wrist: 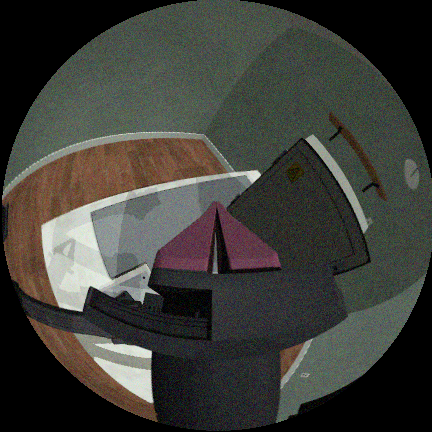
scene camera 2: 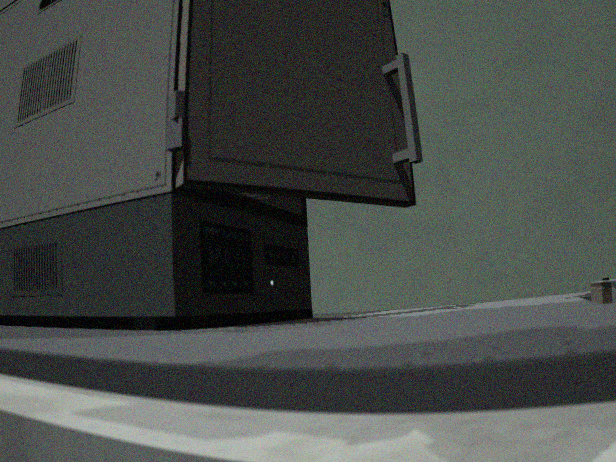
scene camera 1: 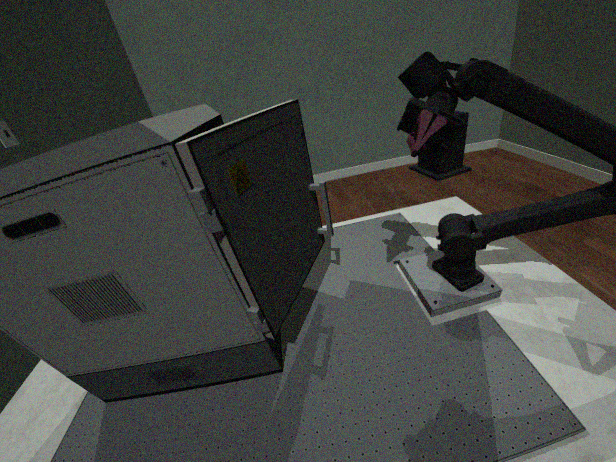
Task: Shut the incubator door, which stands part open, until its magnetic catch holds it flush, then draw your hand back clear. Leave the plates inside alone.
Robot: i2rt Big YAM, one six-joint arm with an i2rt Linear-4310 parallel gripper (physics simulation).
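Pixels of known places: gripper, between the fingertips: (wrist: 215,206) (scene camera 1: 414,153); arm's base, origin of its link: (scene camera 1: 456,273).
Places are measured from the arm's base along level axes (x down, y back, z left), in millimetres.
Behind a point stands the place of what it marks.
The incubator (scene camera 1: 115,250) @[x -388, y -678, z 29 mm] (scene camera 2: 90,165) @[x -168, y -659, z 32 mm] is a large grey box at the left in both scene views. Its door (scene camera 1: 260,200) @[x -374, y -459, z -15 mm] (scene camera 2: 300,100) @[x -231, y -429, z -52 mm] (wrist: 300,215) @[x -389, y -409, z -76 mm] stands wide open, swung out from the hinged edge. It has a yellow warning label (scene camera 1: 240,177) @[x -427, y -476, z 8 mm] (wrist: 294,172) @[x -425, y -473, z 4 mm] and a bar handle (scene camera 1: 326,207) @[x -254, y -312, z -139 mm] (scene camera 2: 410,107) @[x -238, y -309, z -138 mm] near its free edge. My gripper (scene camera 1: 413,151) @[x -403, y -213, z 48 mm] (wrist: 215,206) @[x -403, y -213, z 48 mm], with pink fingers, is shut and empty. In scene camera 1's view it is to the right of the door, apart from it. It does not show in scene camera 2's view. The plates inside are hidden.
The arm's base plate (scene camera 1: 425,295) @[x 0, y -128, z 23 mm] is bolted on the grey perforated board (scene camera 1: 390,380) @[x 17, y -325, z 165 mm], right of the incubator. A dark box-like stand (scene camera 1: 452,155) is behind the gripper. A brown wall rail (wrist: 359,152) and a round clock (wrist: 411,173) are on the wall beyond the door.
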